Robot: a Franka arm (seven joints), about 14 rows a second.
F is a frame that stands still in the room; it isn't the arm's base.
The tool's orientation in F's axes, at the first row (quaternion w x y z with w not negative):
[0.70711 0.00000 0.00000 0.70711]
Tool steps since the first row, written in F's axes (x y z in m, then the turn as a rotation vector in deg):
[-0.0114 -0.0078 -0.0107 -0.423 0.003 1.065]
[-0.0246 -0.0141 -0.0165 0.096 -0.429 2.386]
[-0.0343 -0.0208 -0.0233 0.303 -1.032 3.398]
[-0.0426 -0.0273 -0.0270 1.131 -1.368 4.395]
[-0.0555 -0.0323 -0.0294 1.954 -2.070 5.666]
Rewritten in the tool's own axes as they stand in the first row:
[-0.0078 0.0114 -0.0107 0.003 0.423 1.065]
[-0.0141 0.0246 -0.0165 -0.429 -0.096 2.386]
[-0.0208 0.0343 -0.0233 -1.032 -0.303 3.398]
[-0.0273 0.0426 -0.0270 -1.368 -1.131 4.395]
[-0.0323 0.0555 -0.0294 -2.070 -1.954 5.666]

